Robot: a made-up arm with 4 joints. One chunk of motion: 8 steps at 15 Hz.
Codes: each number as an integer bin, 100 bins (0 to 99) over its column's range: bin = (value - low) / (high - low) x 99, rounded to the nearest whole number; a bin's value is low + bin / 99 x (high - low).
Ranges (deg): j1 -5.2..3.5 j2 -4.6..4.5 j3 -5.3..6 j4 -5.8..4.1
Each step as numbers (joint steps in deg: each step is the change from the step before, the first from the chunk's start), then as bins.
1 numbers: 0.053 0.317 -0.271 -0.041
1 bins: 60 53 44 58
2 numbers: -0.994 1.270 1.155 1.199
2 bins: 48 64 57 70
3 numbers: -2.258 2.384 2.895 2.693
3 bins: 33 76 72 85
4 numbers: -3.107 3.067 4.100 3.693
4 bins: 24 83 82 95
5 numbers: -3.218 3.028 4.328 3.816
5 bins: 23 83 84 96
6 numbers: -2.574 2.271 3.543 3.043
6 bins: 30 75 77 88
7 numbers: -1.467 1.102 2.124 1.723
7 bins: 42 62 65 75
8 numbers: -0.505 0.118 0.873 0.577
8 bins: 53 51 54 64
